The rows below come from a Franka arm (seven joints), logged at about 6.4 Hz.
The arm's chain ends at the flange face. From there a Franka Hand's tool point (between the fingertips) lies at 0.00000 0.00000 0.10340 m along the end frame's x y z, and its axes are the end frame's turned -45 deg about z.
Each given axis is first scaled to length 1.
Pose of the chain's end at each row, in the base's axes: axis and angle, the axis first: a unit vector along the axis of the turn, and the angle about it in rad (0 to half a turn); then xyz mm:
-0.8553 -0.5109 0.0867 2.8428 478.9 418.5 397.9
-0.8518 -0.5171 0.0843 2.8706 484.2 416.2 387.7
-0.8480 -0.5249 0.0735 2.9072 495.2 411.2 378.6
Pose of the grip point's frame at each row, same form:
-0.5968 -0.8021 0.0226 2.7993 448.4 435.6 300.6
-0.5910 -0.8063 0.0258 2.8268 455.3 430.9 289.5
-0.5840 -0.8114 0.0229 2.8688 469.9 423.7 279.1

